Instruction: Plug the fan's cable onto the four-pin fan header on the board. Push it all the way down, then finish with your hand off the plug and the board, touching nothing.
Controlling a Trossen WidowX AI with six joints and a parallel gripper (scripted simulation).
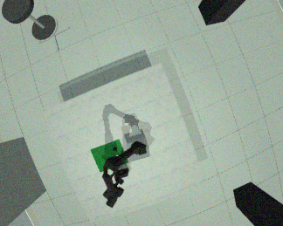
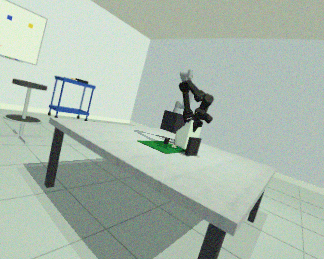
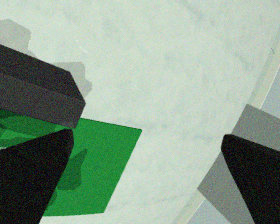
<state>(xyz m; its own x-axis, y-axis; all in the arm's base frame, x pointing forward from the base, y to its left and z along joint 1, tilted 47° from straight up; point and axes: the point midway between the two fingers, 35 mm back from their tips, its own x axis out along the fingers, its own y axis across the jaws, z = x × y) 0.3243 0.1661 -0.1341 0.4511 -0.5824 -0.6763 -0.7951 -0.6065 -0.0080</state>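
My gripper tip is 25 cm to the left of the dark fan plug, 15 cm above it and 9 cm past it. Also, from my gripper tip: fan (12 cm below, 8 cm behind, 3 cm to the right); then green board (19 cm to the right, 19 cm below, 1 cm behind).
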